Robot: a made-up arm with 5 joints.
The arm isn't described. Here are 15 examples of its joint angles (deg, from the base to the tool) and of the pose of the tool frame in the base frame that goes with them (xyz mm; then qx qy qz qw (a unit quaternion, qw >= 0)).
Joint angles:
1: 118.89 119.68 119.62 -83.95 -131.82
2: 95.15 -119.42 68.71 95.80 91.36
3: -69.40 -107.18 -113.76 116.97 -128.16
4: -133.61 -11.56 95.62 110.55 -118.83
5: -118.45 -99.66 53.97 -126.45 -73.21
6: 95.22 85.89 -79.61 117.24 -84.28
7: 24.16 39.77 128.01 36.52 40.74
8: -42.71 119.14 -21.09 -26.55 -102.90
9: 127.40 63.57 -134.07 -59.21 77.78
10: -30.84 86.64 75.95 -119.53 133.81
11: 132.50 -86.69 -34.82 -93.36 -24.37
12: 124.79 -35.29 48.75 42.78 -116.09
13: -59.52 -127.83 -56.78 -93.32 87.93
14: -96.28 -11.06 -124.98 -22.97 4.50
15: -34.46 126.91 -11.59 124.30 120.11
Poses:
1: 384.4 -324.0 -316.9 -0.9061 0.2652 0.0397 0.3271
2: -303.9 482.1 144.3 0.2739 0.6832 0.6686 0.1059
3: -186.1 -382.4 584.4 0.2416 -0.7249 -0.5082 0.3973
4: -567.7 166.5 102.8 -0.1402 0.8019 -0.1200 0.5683
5: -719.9 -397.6 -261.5 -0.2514 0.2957 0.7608 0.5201
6: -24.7 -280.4 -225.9 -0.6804 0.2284 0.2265 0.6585
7: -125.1 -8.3 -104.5 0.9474 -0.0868 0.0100 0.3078
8: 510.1 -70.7 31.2 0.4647 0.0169 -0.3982 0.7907
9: -206.4 -68.9 159.2 0.4024 -0.1585 0.0434 0.9006
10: 399.8 380.8 -15.5 0.4133 0.8794 0.0885 0.2190
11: -343.7 455.0 142.7 0.5364 -0.5711 0.1423 0.6049
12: -533.9 24.9 -204.4 0.1000 0.7247 -0.3838 0.5634
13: -149.5 -466.6 97.8 0.3779 -0.3800 0.8419 0.0633
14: -296.1 -75.6 -40.7 -0.4302 -0.0864 0.0986 0.8932
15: 109.1 -74.1 -119.8 -0.7031 0.4559 0.0897 0.5383
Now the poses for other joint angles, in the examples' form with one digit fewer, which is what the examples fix.
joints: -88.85 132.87 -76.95 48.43 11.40
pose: 215 -164 211 0.122 -0.508 -0.799 0.297
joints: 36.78 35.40 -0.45 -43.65 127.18
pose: -137 -178 -330 -0.292 -0.784 0.545 0.051
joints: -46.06 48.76 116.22 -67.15 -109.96
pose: -131 650 165 0.377 0.267 0.557 0.691
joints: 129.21 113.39 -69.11 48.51 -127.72
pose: 333 -205 70 -0.843 -0.086 -0.177 0.501
